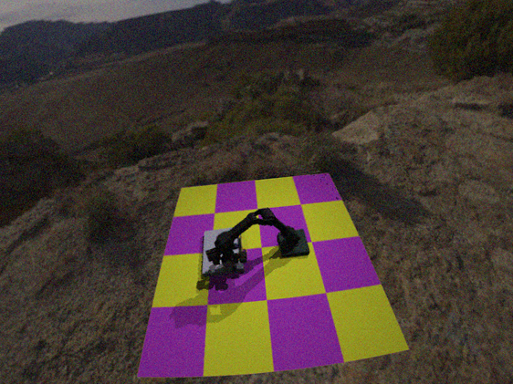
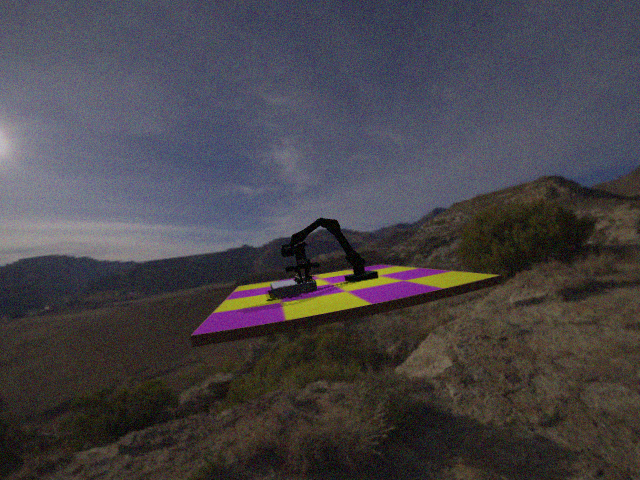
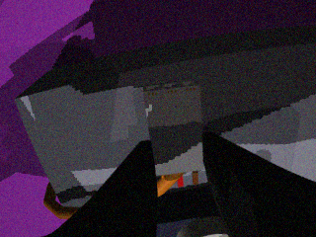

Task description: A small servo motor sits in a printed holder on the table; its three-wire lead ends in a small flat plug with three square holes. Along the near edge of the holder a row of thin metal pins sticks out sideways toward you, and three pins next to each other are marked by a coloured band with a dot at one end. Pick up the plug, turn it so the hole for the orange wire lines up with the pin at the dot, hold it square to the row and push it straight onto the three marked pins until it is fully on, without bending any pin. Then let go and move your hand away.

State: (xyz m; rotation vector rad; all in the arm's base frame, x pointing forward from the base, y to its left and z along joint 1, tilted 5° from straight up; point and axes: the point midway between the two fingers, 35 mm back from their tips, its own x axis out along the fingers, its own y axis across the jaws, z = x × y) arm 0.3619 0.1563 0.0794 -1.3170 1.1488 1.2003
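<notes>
Right now my gripper tip is 18 cm to the left of the yellow band, 3 cm past it and 2 cm below it. The rest, counted from my gripper tip: grey printed holder 12 cm ahead, 10 cm to the right, 3 cm below.
</notes>
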